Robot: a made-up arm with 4 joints.
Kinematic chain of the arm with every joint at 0, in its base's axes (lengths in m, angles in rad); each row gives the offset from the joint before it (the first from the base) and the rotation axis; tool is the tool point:
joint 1: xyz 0 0 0.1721 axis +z
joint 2: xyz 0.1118 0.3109 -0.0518 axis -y
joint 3: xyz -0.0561 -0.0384 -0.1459 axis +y
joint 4: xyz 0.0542 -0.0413 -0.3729 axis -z
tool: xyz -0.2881 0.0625 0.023
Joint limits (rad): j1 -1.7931..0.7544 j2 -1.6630..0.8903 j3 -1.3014..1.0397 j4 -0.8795..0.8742
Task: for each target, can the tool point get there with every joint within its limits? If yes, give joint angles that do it. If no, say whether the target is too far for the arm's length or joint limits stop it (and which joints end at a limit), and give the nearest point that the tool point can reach.
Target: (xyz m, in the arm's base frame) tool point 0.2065 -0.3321 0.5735
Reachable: no: joint limits stop it (at a limit: joint 1, joint 2, joint 3) | nearest point 0.2419 -0.0955 0.6081 | short by 0.242 m
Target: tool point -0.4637 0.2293 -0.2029
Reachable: yes | joints 0.4071 -0.3920 0.1242 0.3721
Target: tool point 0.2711 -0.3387 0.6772
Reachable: no: joint limits stop it (at a limit: joint 1, joint 2, joint 3) | nearest point 0.2749 -0.0985 0.6061 | short by 0.251 m
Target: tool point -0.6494 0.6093 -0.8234
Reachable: no: too far | nearest point -0.3215 0.3735 -0.3876 | short by 0.594 m
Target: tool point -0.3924 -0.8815 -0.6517
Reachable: no: too far | nearest point -0.0602 -0.4889 -0.2678 | short by 0.642 m
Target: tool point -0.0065 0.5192 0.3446
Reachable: yes | joints -0.7694 -1.0600 0.6294 0.2705
